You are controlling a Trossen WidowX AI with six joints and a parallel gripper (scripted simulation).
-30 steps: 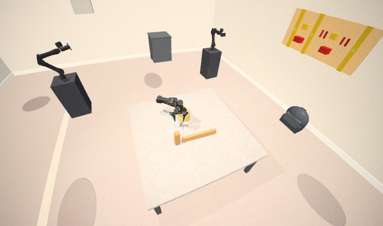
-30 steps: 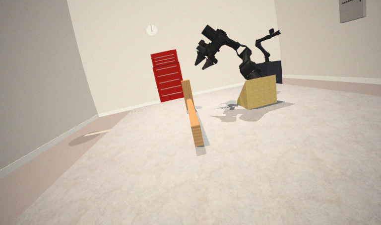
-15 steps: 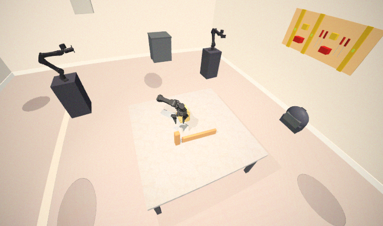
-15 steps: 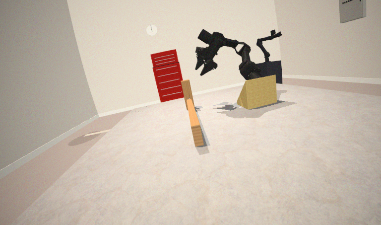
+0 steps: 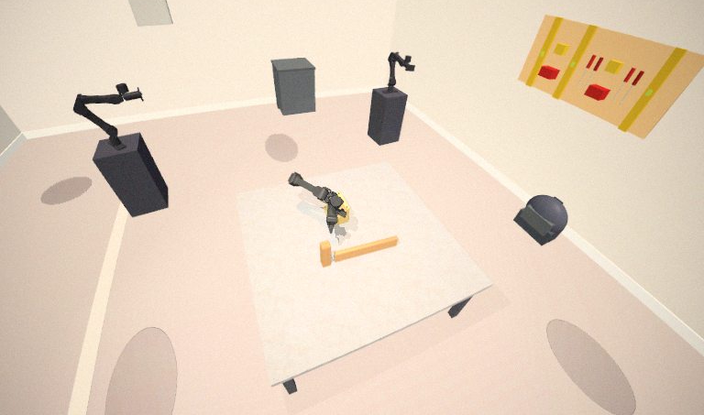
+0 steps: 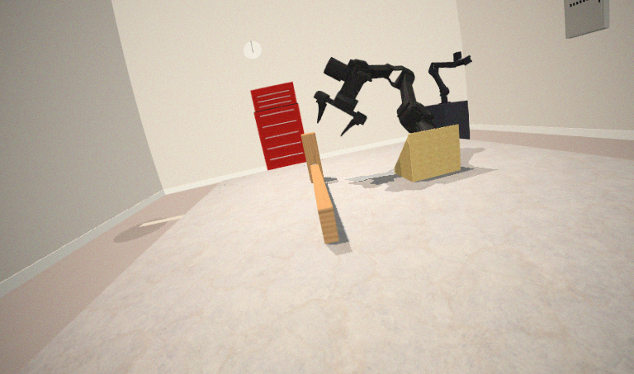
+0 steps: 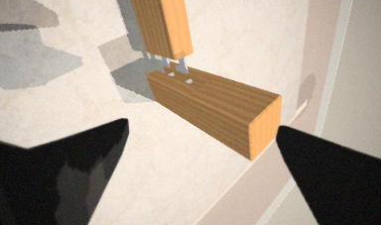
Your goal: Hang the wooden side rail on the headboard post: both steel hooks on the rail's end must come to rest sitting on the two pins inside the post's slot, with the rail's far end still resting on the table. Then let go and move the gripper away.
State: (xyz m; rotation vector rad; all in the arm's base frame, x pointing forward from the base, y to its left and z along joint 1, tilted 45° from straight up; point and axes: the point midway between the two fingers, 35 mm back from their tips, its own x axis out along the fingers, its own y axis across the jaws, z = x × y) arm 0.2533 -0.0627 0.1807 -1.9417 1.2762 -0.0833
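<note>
The headboard post lies 7 cm ahead of my gripper tip, 6 cm to the right of it and 10 cm below it.
</note>
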